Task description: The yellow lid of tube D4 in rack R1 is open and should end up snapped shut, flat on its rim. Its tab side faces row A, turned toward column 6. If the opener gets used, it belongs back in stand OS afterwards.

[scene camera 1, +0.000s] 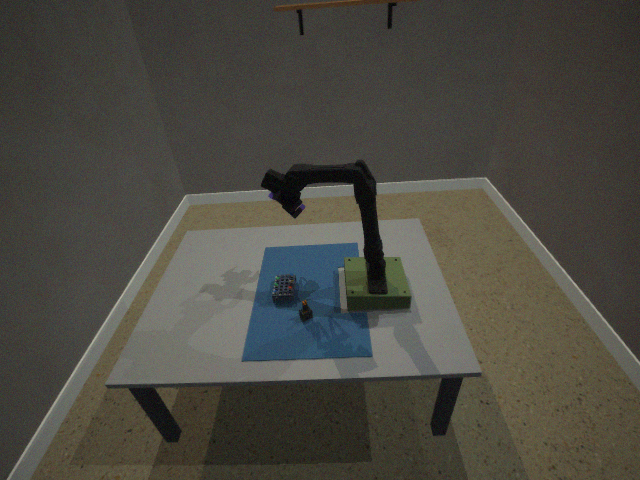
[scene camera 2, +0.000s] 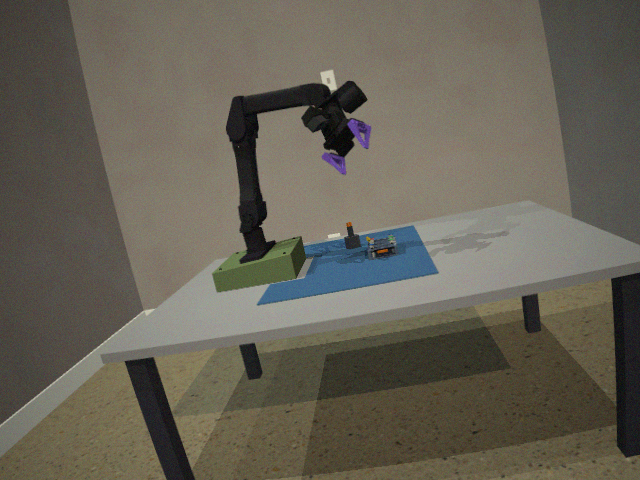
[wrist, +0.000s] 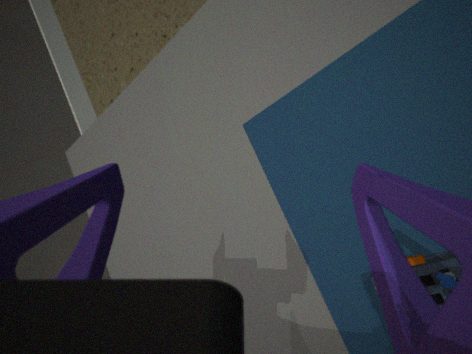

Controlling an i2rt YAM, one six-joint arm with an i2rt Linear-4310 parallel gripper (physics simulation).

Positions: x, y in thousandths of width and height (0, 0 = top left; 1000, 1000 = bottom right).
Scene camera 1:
blue mat: 432, 691
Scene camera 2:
my gripper: 554, 336
blue mat: 523, 559
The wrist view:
my gripper: 503, 499
blue mat: 829, 287
